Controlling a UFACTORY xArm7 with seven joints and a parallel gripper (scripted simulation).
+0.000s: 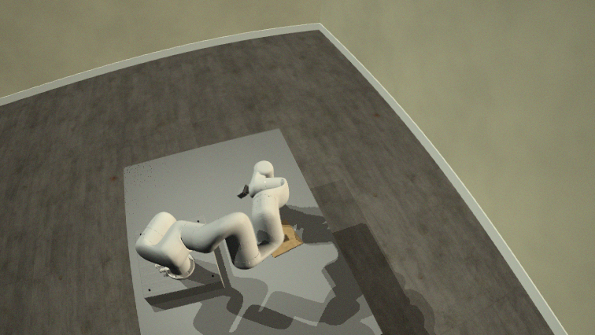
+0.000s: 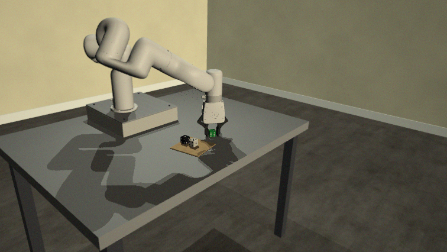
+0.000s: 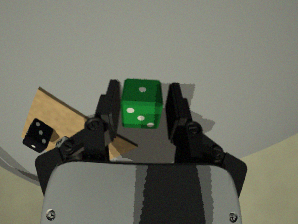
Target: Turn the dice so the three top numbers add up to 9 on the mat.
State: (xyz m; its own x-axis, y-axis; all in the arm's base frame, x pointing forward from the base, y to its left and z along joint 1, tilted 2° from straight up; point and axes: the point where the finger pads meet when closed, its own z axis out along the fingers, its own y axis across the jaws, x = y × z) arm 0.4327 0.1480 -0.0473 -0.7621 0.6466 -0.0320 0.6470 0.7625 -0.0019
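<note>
Now: hand 1 cm above the green die. Round my hand: black die: 4 cm behind, 14 cm to the right; then white die: 14 cm to the right; then tan mat: 14 cm to the right, 2 cm below.
</note>
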